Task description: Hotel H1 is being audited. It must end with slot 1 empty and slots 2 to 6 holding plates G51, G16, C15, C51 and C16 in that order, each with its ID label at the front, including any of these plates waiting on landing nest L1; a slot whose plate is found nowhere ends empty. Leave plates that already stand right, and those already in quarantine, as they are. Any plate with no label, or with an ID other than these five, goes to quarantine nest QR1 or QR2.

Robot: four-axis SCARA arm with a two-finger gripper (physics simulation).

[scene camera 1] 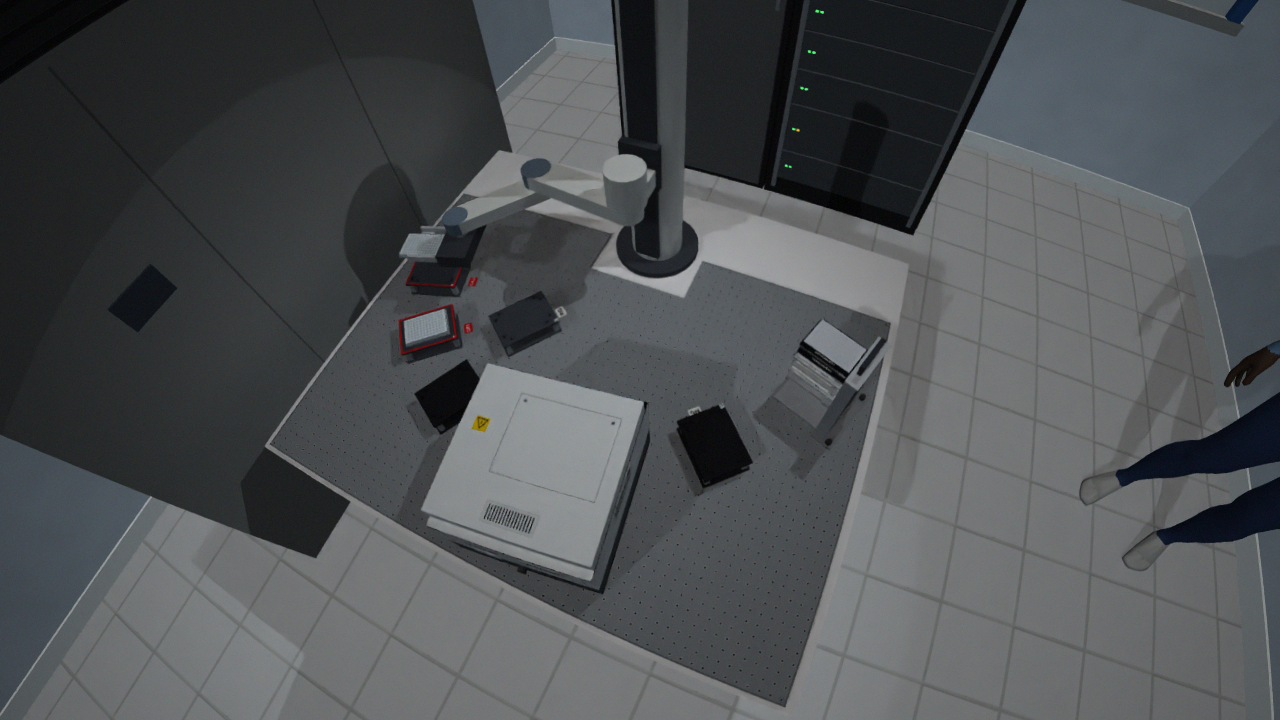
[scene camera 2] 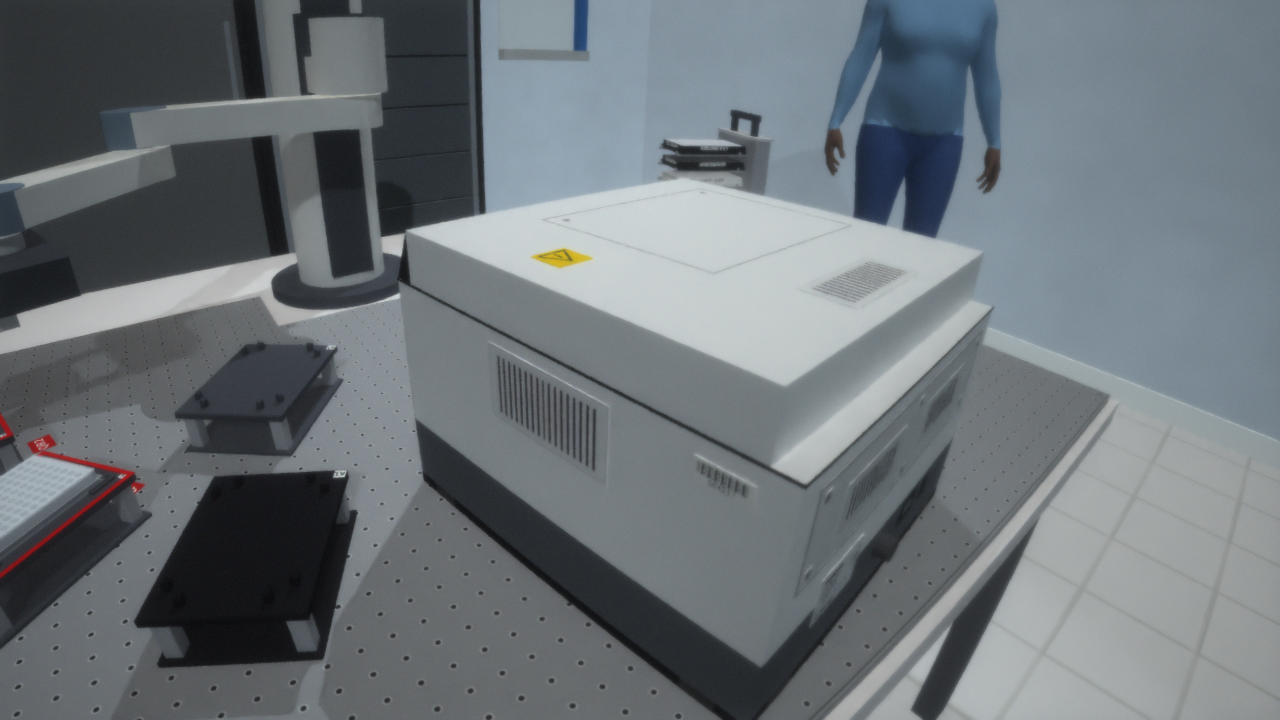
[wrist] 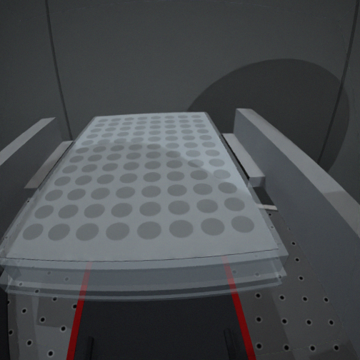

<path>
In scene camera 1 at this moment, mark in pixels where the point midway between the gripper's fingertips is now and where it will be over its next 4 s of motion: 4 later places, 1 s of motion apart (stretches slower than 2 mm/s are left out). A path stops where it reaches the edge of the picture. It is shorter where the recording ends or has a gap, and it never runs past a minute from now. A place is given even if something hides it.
My gripper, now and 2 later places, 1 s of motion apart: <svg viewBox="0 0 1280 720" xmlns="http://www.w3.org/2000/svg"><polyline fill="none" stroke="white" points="415,243 426,265 417,248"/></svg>
</path>
